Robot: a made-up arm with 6 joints. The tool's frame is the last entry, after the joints.
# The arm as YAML. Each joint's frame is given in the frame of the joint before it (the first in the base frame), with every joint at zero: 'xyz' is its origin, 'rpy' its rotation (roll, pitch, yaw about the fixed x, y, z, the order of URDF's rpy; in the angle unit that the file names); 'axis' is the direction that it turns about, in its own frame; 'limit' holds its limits. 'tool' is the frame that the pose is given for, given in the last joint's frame.
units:
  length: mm
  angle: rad
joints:
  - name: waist
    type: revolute
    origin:
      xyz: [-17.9, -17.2, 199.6]
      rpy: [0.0, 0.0, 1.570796]
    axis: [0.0, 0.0, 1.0]
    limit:
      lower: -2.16
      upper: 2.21
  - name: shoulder
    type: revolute
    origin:
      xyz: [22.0, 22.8, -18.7]
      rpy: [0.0, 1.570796, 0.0]
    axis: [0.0, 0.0, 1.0]
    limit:
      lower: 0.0
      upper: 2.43
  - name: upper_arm
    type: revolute
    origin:
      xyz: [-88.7, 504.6, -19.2]
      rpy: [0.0, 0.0, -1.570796]
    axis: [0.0, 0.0, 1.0]
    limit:
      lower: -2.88
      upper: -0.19
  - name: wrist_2
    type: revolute
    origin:
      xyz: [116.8, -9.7, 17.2]
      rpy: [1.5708, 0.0, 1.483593]
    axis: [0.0, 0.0, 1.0]
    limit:
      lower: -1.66
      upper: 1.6
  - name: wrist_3
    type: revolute
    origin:
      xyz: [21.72, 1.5, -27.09]
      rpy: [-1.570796, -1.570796, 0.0]
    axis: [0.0, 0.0, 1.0]
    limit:
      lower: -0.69
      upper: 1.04
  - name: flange
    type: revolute
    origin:
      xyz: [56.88, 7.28, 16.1]
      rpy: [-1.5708, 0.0, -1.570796]
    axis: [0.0, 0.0, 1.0]
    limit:
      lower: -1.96
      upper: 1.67
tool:
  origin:
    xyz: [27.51, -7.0, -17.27]
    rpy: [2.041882, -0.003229, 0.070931]
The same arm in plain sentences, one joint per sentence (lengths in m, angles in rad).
The arm has six revolute joints in a row. What follows holds with every joint at zero, and every direction is one of the base frame's.
The first joint is mounted 0.0179 m along -x and 0.0172 m along -y and 0.1996 m along +z from the base frame's origin and rotates about +z, from -2.16 to 2.21 rad.
The second joint is mounted 0.0228 m along -x and 0.022 m along +y and 0.0187 m along -z from the first joint and rotates about +y, from 0 to 2.43 rad.
The third joint is mounted 0.5046 m along -x and 0.0192 m along -y and 0.0887 m along +z from the second joint and rotates about +y, from -2.88 to -0.19 rad.
The fourth joint is mounted 0.1168 m along +x and 0.0172 m along +y and 0.0097 m along +z from the third joint and rotates about the direction (0.9962, 0, 0.0871), from -1.66 to 1.6 rad.
The fifth joint is mounted 0.0251 m along -x and 0.0015 m along +y and 0.024 m along -z from the fourth joint and rotates about +y, from -0.69 to 1.04 rad.
The sixth joint is mounted 0.0573 m along +x and 0.0161 m along +y and 0.0023 m along -z from the fifth joint and rotates about the direction (0.9962, 0, 0.0871), from -1.96 to 1.67 rad.
The tool frame, which is the frame that the pose is given for, is mounted 0.0196 m along -x and 0.007 m along +y and 0.0259 m along +z from the sixth joint; its axes are the base frame's turned by roll 1.3422, pitch -1.4609 and yaw -2.4387 rad (as in URDF: about the fixed x, then y, then z).

